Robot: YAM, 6 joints.
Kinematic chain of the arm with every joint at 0, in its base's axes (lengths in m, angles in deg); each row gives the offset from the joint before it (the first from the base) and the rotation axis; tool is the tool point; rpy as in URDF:
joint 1: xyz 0 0 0.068 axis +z
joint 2: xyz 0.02 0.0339 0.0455 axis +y
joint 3: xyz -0.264 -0.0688 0 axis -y
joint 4: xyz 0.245 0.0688 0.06 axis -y
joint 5: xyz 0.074 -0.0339 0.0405 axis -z
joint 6: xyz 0.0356 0 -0.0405 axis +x
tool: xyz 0 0 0 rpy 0 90 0
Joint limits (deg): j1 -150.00..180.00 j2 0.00..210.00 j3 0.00..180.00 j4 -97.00..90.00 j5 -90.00..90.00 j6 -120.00..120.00
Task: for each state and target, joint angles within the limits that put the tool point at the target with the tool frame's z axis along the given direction. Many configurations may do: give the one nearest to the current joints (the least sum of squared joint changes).
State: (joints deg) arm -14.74 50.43 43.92 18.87 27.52 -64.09
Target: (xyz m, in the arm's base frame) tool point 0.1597 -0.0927 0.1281 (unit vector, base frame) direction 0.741 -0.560 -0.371
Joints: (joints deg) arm -28.63 65.96 4.83 39.14 7.85 -64.09
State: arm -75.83 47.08 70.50 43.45 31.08 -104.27
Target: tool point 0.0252 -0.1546 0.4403 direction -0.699 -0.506 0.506
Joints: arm -69.87 53.72 46.52 72.33 56.12 -104.27
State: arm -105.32 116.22 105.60 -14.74 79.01 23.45
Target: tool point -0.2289 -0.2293 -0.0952 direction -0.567 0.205 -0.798
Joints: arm -131.42 148.46 56.30 17.66 34.11 23.45
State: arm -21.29 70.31 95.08 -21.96 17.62 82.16
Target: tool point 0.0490 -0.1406 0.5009 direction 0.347 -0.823 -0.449
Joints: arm -71.78 62.88 102.23 -66.11 -4.14 82.16
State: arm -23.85 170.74 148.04 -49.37 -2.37 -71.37
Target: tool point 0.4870 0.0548 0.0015 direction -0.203 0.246 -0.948
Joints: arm 5.32 162.78 129.64 -67.57 -15.29 -71.37
